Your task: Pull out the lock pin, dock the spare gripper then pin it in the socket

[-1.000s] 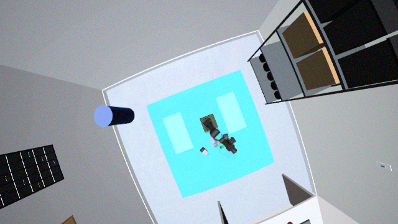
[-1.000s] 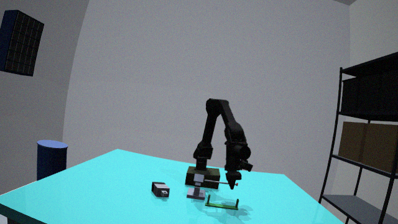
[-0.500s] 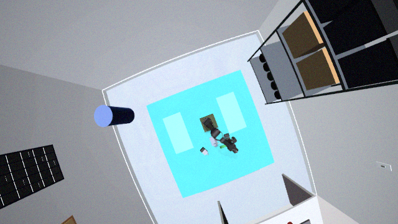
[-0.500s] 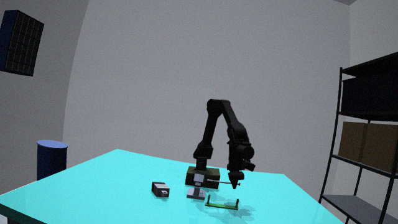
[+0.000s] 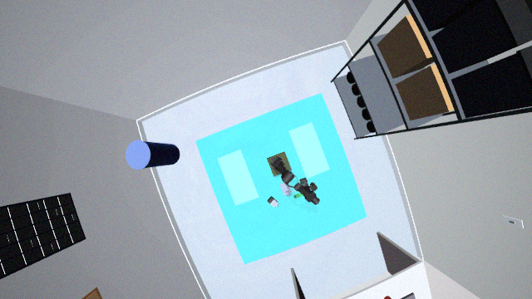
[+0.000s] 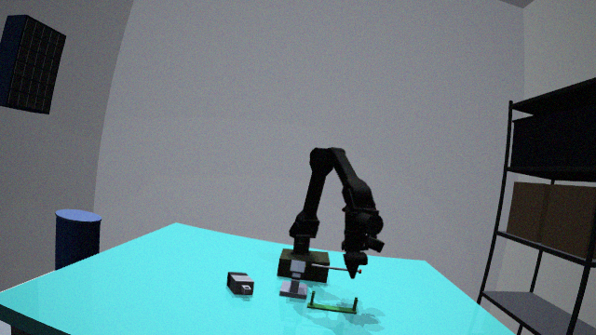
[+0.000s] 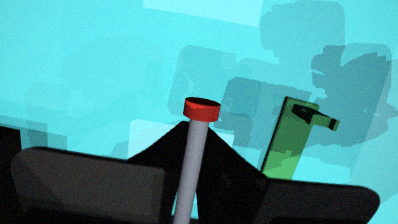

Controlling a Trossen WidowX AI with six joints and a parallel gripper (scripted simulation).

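Right now my gripper tip is 9 cm short of the green stand, 5 cm above it and 4 cm to the left of it. Round my gripper tip: grey mount: 16 cm to the right, 2 cm below, 1 cm ahead; then spare gripper: 31 cm to the right, 9 cm ahead, 6 cm below.
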